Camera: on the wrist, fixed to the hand. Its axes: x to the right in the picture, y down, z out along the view.
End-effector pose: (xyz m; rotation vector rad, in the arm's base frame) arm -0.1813 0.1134 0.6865 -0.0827 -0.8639 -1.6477
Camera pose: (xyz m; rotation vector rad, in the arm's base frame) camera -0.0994 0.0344 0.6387 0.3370 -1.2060 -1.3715
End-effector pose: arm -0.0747 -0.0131 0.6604 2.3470 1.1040 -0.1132
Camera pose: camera -0.0432 0.0300 0.7717 2.8252 1.2242 -0.3533
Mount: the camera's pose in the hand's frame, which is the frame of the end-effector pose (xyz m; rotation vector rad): 0.0179 0.0492 -0.1118 0.5202 0.0743 -0.0008
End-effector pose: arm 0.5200 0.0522 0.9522 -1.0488 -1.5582 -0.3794
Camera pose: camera 0.6289 0.0047 0.9857 -0.6213 -1.4801 -0.0046
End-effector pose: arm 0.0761 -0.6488 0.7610 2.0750 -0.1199 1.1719
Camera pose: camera -0.0125 -0.6083 0.8368 2.4666 0.2474 1.3857
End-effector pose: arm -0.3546 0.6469 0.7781 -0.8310 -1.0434 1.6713
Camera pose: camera -0.2799 0.6844 0.6872 -0.5413 -0.5155 1.7833
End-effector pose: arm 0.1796 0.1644 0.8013 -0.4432 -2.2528 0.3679
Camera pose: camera 0.2627 0.2295 0.8653 -0.1768 -1.9852 0.8914
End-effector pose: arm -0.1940 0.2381 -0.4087 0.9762 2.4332 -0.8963
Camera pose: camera -0.1822 0.3498 -0.3575 1.1921 2.3004 -1.5655
